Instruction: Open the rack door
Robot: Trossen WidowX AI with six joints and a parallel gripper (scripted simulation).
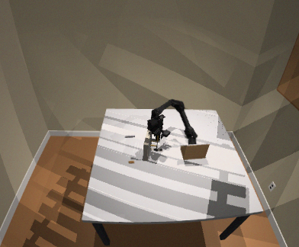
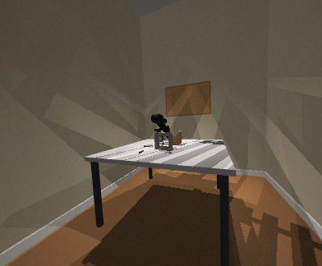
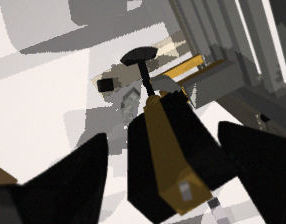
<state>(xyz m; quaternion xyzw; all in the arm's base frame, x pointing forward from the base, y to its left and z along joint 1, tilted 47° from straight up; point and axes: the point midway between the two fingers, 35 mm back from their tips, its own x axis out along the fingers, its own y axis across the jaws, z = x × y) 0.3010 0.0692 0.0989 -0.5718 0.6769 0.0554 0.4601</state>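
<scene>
Right now my gripper tip is 10 mm to the right of the door handle and 20 mm above it. The rest, counted from my gripper tip: orange piece 220 mm ahead, 160 mm to the left, 130 mm below; then grey bar 250 mm ahead, 150 mm to the right, 130 mm below.
</scene>
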